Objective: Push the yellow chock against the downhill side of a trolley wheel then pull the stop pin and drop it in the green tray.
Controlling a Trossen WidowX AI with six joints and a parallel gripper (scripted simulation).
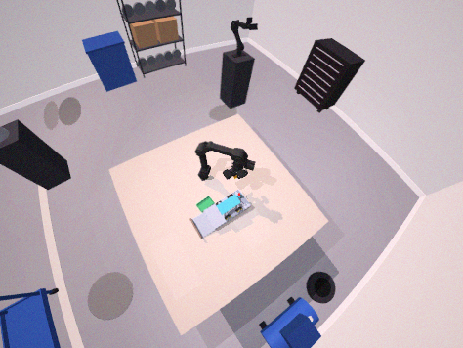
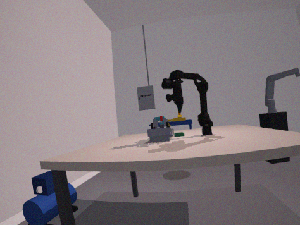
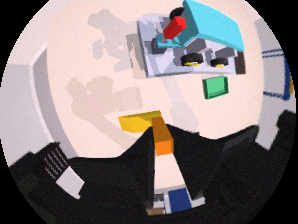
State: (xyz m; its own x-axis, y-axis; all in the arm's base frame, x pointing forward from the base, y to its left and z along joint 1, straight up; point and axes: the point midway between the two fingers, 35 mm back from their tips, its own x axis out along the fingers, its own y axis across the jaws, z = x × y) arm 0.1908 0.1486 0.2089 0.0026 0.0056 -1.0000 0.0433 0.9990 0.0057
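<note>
Right now the red-headed stop pin is 13 cm ahead of my gripper tip, 5 cm to the right of it and 4 cm below it. Also, from my gripper tip: yellow chock: 2 cm to the left, 1 cm below; then cyan trolley: 15 cm ahead, 15 cm to the right, 6 cm below.
</note>
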